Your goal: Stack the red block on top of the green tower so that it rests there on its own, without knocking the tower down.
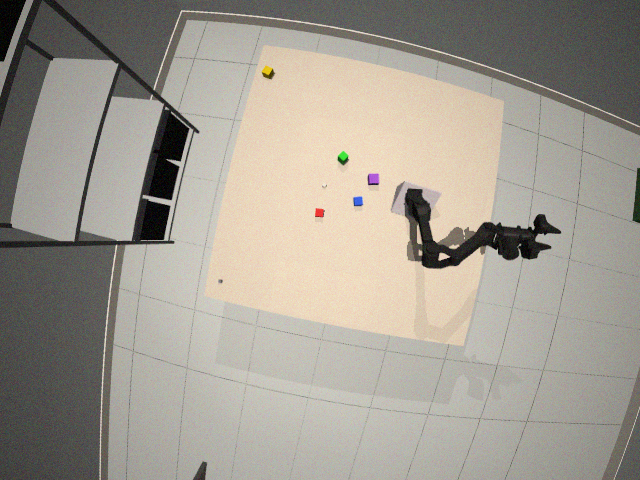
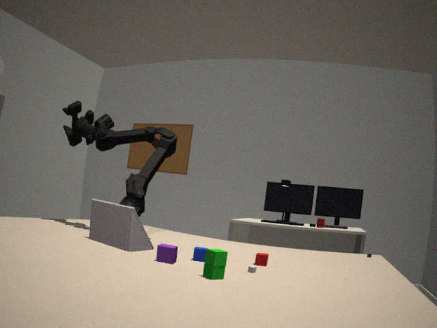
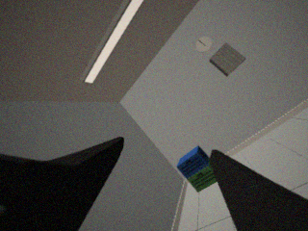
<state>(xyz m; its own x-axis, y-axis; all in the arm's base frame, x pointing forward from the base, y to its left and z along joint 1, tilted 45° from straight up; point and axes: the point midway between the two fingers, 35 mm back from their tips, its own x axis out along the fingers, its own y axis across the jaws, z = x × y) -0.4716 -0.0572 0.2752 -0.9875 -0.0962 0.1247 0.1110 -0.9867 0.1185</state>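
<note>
Right now the red block is 86 cm ahead of my gripper tip, 40 cm below it and 4 cm to the right of it. Round my gripper tip: small white cube 85 cm ahead, 41 cm below, 17 cm to the right; blue block 69 cm ahead, 40 cm below, 11 cm to the right; purple block 63 cm ahead, 40 cm below, 22 cm to the right.
</note>
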